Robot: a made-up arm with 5 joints. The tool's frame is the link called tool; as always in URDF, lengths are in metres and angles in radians. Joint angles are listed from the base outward.
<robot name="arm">
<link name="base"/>
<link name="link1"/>
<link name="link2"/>
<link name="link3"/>
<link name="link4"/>
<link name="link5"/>
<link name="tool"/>
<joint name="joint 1" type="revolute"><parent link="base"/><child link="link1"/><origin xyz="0.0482 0.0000 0.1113" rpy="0.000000 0.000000 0.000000"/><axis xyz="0 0 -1"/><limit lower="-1.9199" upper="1.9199"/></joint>
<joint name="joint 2" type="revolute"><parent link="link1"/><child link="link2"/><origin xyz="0.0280 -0.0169 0.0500" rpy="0.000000 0.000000 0.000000"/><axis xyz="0 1 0"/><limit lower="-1.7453" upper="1.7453"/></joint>
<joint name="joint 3" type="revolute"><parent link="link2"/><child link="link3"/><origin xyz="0.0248 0.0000 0.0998" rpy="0.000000 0.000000 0.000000"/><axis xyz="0 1 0"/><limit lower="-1.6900" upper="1.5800"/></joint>
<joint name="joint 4" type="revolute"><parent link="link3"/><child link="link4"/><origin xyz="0.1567 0.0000 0.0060" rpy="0.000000 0.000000 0.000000"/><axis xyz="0 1 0"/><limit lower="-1.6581" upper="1.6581"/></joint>
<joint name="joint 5" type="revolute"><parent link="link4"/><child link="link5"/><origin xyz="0.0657 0.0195 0.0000" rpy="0.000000 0.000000 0.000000"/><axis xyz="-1 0 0"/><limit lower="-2.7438" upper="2.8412"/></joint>
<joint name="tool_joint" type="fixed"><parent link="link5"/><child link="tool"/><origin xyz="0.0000 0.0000 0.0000" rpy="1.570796 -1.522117 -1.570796"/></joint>
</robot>
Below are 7 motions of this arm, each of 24 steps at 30 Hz.
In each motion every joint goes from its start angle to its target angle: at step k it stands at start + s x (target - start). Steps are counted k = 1, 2, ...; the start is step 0. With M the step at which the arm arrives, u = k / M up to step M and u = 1 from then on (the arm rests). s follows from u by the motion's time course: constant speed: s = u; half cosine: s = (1 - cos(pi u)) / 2; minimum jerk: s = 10 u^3 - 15 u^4 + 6 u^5.
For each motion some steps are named. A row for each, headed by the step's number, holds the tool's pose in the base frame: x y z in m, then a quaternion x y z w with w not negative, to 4 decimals.
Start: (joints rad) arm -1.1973 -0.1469 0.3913 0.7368 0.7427
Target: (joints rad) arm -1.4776 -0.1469 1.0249 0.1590 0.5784
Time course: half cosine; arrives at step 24
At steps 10, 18, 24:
10: 0.1030 0.2081 0.1414 0.0920 -0.2651 0.7902 0.5448
18: 0.0706 0.1855 0.1008 0.1144 -0.2420 0.8082 0.5245
24: 0.0620 0.1755 0.0904 0.1204 -0.2347 0.8136 0.5182

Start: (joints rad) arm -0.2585 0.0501 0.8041 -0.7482 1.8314
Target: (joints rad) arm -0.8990 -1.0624 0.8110 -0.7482 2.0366
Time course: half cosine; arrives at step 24
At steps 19, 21, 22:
19: 0.1522 0.1182 0.3179 -0.5058 -0.7945 0.3311 0.0572
21: 0.1397 0.1135 0.3268 -0.5005 -0.8114 0.2988 0.0431
22: 0.1357 0.1117 0.3295 -0.4986 -0.8166 0.2881 0.0390

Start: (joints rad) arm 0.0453 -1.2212 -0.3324 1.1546 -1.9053
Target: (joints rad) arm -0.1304 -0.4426 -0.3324 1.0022 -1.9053
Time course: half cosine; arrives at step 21
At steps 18, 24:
18: 0.2181 0.0234 0.3664 0.5465 -0.3224 -0.6132 0.4706
24: 0.2258 0.0259 0.3612 0.5374 -0.3139 -0.6188 0.4793

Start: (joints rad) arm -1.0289 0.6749 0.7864 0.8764 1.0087
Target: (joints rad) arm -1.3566 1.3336 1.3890 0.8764 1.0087
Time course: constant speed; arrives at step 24
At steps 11, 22, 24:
11: 0.0439 -0.0035 0.0394 -0.0681 0.6192 0.6860 0.3759
22: 0.0305 -0.0611 0.1053 -0.1506 0.8061 0.5211 0.2365
24: 0.0310 -0.0667 0.1204 -0.1672 0.8324 0.4841 0.2118

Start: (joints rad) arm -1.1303 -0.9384 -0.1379 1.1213 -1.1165
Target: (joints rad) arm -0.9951 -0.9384 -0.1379 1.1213 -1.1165
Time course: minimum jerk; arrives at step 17
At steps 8, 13, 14, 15, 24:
8: 0.0924 0.0862 0.3781 0.6213 -0.3025 -0.0343 0.7220
13: 0.0978 0.0833 0.3781 0.6114 -0.3220 -0.0571 0.7206
14: 0.0983 0.0830 0.3781 0.6104 -0.3239 -0.0594 0.7204
15: 0.0986 0.0828 0.3781 0.6098 -0.3251 -0.0607 0.7203
24: 0.0988 0.0827 0.3781 0.6095 -0.3256 -0.0614 0.7202

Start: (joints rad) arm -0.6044 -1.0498 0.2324 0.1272 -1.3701
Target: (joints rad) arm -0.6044 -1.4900 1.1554 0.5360 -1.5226
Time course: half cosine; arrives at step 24
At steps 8, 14, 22, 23, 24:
8: 0.1466 0.0711 0.3587 0.7304 -0.4379 -0.2167 0.4773
14: 0.1585 0.0793 0.3001 0.6552 -0.3675 -0.2902 0.5928
22: 0.1627 0.0822 0.2410 0.5649 -0.2972 -0.3569 0.6820
23: 0.1627 0.0822 0.2388 0.5613 -0.2946 -0.3593 0.6849
24: 0.1627 0.0822 0.2381 0.5601 -0.2937 -0.3601 0.6858

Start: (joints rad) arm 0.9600 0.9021 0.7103 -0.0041 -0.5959
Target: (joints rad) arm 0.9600 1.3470 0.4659 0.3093 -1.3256
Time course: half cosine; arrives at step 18
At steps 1, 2, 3, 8, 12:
1: 0.1182 -0.0955 -0.0191 0.0032 0.0205 -0.7207 0.6929
2: 0.1176 -0.0946 -0.0200 0.0039 0.0262 -0.7263 0.6869
3: 0.1166 -0.0932 -0.0214 0.0048 0.0356 -0.7352 0.6768
8: 0.1066 -0.0789 -0.0340 0.0009 0.1246 -0.8088 0.5747
12: 0.0959 -0.0636 -0.0442 -0.0243 0.2085 -0.8604 0.4643

